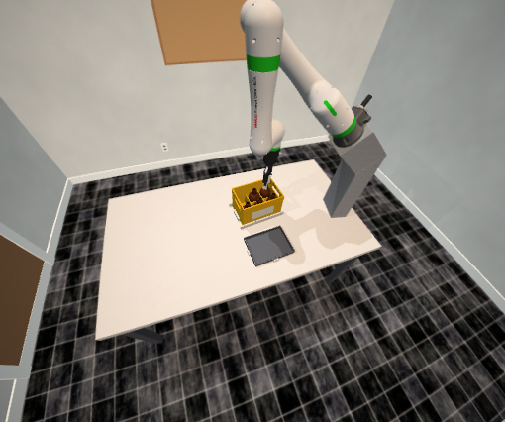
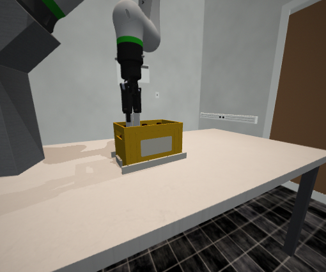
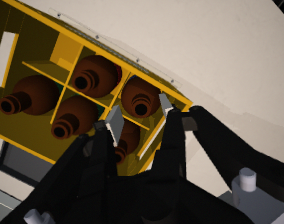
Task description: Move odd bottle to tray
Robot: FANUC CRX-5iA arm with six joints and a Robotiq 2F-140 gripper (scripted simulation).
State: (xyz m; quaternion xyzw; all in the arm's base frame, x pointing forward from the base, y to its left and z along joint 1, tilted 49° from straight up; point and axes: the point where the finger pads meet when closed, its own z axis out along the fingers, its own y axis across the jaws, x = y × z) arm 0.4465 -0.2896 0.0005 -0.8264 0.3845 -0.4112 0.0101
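Right now my hand is 100 mm above the crate, 90 mm short of it and 20 mm to the right of it. Round my hand: brown bottle: 110 mm ahead, 100 mm below, 70 mm to the left; then dark grey tray: 280 mm to the left, 210 mm ahead, 170 mm below.
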